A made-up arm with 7 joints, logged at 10 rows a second.
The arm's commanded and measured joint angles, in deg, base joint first. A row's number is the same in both.
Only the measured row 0 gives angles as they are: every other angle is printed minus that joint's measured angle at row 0.
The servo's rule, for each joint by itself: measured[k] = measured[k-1] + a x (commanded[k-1-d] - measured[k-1]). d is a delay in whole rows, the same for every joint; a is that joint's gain. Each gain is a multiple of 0.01, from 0.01 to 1. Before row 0 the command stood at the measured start. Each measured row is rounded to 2 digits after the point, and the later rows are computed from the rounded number. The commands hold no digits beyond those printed.
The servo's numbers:
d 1
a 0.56 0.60 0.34 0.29 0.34 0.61 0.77
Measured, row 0:
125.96, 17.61, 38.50, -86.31, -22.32, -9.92, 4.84
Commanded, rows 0 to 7:
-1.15, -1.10, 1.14, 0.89, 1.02, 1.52, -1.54
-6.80, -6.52, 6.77, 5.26, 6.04, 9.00, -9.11
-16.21, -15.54, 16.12, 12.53, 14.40, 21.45, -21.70
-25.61, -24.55, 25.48, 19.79, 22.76, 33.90, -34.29
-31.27, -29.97, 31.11, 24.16, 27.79, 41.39, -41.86
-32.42, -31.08, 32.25, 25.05, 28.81, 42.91, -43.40
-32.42, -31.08, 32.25, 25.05, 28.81, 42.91, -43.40
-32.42, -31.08, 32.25, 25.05, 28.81, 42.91, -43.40
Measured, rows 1 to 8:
0.00, 0.00, 0.00, 0.00, 0.00, 0.00, 0.00
-0.64, -0.66, 0.39, 0.26, 0.35, 0.93, -1.19
-4.09, -4.18, 2.56, 1.71, 2.28, 5.85, -7.29
-10.88, -11.00, 7.17, 4.85, 6.40, 15.37, -18.39
-19.13, -19.13, 13.40, 9.18, 11.96, 26.67, -30.63
-25.93, -25.63, 19.42, 13.52, 17.34, 35.65, -39.28
-29.56, -28.90, 23.78, 16.86, 21.24, 40.08, -42.45
-31.16, -30.21, 26.66, 19.24, 23.81, 41.81, -43.18

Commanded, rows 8 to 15:
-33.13, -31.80, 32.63, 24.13, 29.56, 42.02, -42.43
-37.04, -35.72, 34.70, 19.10, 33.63, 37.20, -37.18
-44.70, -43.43, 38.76, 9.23, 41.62, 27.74, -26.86
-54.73, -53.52, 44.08, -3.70, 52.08, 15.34, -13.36
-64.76, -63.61, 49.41, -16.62, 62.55, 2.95, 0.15
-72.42, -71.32, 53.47, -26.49, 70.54, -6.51, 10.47
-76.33, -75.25, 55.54, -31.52, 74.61, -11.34, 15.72
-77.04, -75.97, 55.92, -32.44, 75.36, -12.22, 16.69
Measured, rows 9 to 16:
-31.87, -30.73, 28.56, 20.92, 25.51, 42.48, -43.35
-32.58, -31.37, 29.94, 21.85, 26.89, 42.20, -42.64
-35.08, -33.98, 31.56, 21.05, 29.18, 39.15, -38.44
-40.47, -39.65, 34.01, 17.62, 33.41, 32.19, -29.52
-48.46, -47.97, 37.43, 11.44, 39.76, 21.91, -17.08
-57.59, -57.35, 41.50, 3.30, 47.51, 10.34, -3.81
-65.89, -65.73, 45.57, -5.34, 55.34, 0.06, 7.19
-71.74, -71.44, 48.96, -12.93, 61.89, -6.89, 13.76

